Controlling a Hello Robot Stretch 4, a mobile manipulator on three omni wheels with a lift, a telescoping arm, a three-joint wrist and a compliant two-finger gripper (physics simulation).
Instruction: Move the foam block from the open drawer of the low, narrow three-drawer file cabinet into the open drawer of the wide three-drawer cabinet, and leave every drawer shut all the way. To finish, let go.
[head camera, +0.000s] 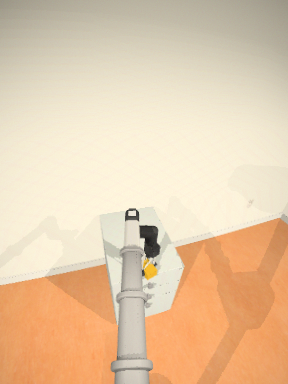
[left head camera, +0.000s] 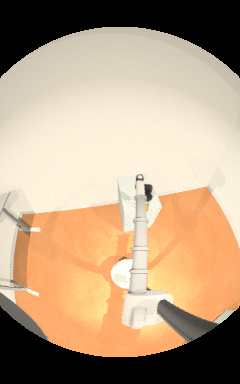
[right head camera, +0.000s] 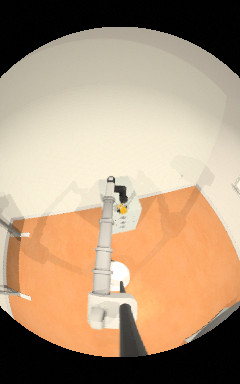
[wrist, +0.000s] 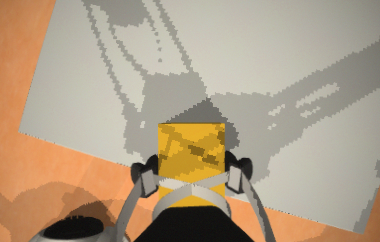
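Seen in the pictures: gripper, fingertip midpoint: (head camera: 147, 271) (right head camera: 121, 209) (wrist: 191, 166); robot's base at its link origin: (left head camera: 126, 272) (right head camera: 113, 275).
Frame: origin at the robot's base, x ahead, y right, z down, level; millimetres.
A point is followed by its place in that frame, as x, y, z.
Observation:
The yellow foam block (head camera: 150, 272) @(639, 98, -665) (left head camera: 147, 207) @(653, 127, -666) (right head camera: 123, 210) @(641, 105, -661) (wrist: 191, 145) @(697, 73, -665) is between the two fingers of my gripper (head camera: 149, 268) @(673, 87, -623) (wrist: 191, 166) @(673, 87, -623), with a fingertip against each side in the wrist view. My gripper is shut on it. The block is over the front part of the top of a pale cabinet (head camera: 172, 282) @(695, 253, -458) (left head camera: 128, 200) @(760, -65, -618) (right head camera: 131, 220) @(676, 214, -374) (wrist: 320, 175) @(738, 219, -618). Whether it touches the top is hidden. Three handles show on the cabinet's front, and its visible drawer fronts look flush. Which of the task's cabinets this is I cannot tell. No open drawer shows.
My telescoping arm (head camera: 132, 320) @(273, 2, -1044) (left head camera: 140, 235) @(249, -2, -1044) (right head camera: 104, 250) @(178, 9, -1052) reaches over the cabinet and hides part of it. The cabinet stands by the pale wall (head camera: 140, 125) @(1262, 44, -1244). A round white object (left head camera: 121, 273) @(-5, -72, -187) (right head camera: 120, 275) @(10, 92, -187) is on the orange floor below the arm. Pale bars (left head camera: 31, 229) (right head camera: 24, 234) show at the left.

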